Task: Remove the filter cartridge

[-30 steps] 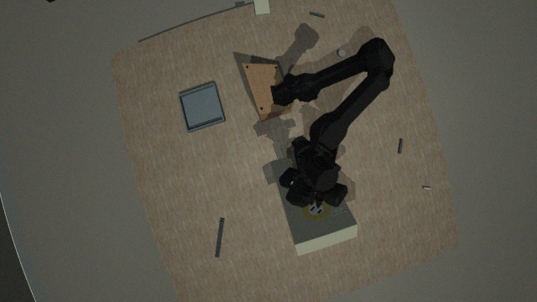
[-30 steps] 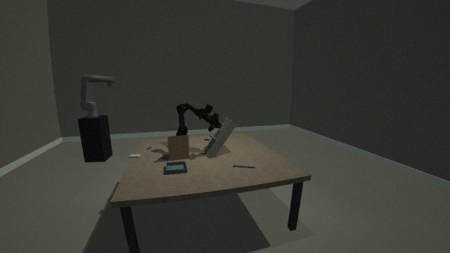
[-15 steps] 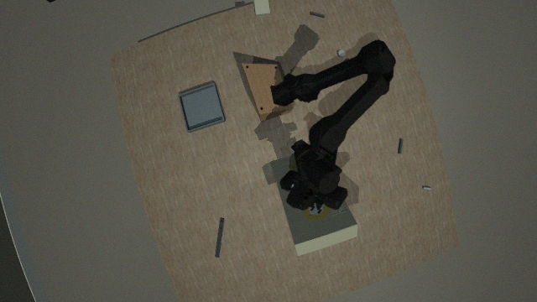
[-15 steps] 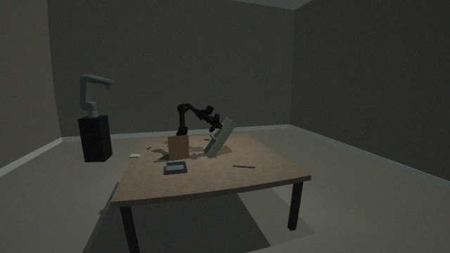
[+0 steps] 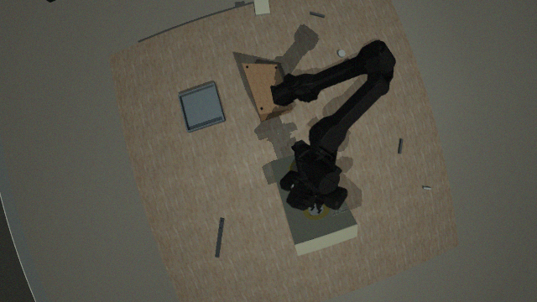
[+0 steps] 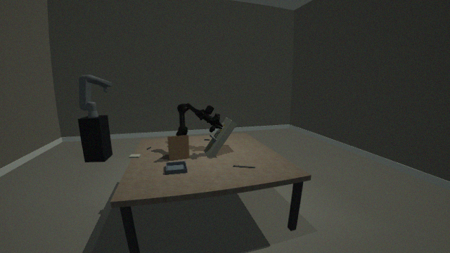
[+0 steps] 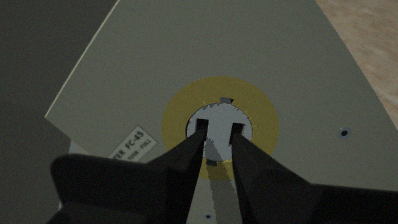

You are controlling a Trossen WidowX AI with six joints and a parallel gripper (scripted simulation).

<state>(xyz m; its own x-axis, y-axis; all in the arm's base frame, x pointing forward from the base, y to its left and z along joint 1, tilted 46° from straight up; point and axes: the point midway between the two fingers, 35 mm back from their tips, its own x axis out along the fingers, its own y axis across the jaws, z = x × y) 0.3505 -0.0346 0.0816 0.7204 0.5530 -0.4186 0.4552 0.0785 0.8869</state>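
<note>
The round grey filter cartridge is 20 mm ahead of my gripper tip and 10 mm below it. The rest, counted from my gripper tip: sloped service panel 90 mm below, 30 mm behind; grey tray 400 mm behind, 330 mm to the right, 230 mm below.
</note>
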